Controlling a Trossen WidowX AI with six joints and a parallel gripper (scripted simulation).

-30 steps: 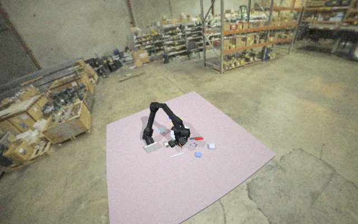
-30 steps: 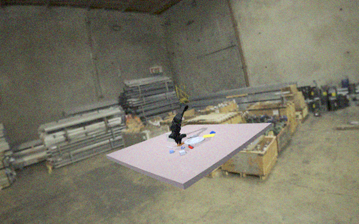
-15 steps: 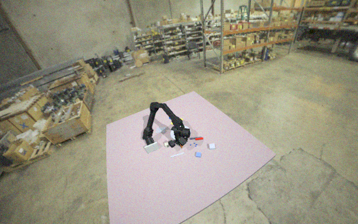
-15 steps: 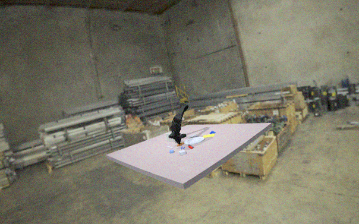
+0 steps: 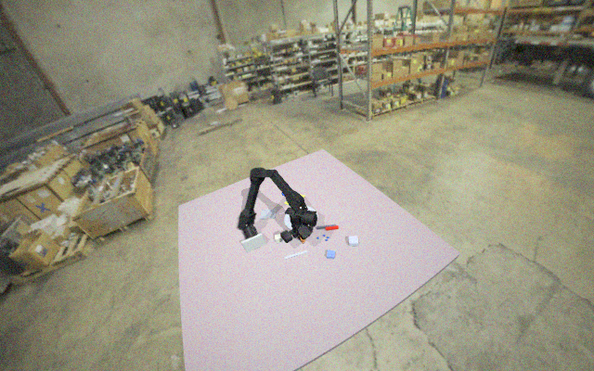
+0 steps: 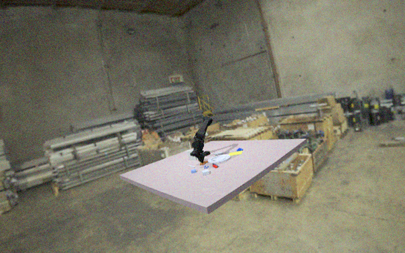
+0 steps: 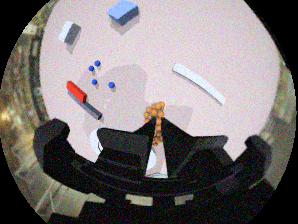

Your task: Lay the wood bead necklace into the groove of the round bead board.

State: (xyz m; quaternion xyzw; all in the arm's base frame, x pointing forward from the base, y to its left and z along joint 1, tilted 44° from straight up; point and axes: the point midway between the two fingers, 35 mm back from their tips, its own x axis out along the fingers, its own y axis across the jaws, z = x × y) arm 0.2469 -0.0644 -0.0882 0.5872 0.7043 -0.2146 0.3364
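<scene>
Now: gripper tip 80 mm to the left of the white stick, 60 mm past it and 10 mm above it. Also, from my gripper tip: cream cube: 110 mm behind, 50 mm to the left, 10 mm above; then red-handled tool: 170 mm ahead, 10 mm to the left, 10 mm below; then blue block: 160 mm to the right, 100 mm ahead.
</scene>
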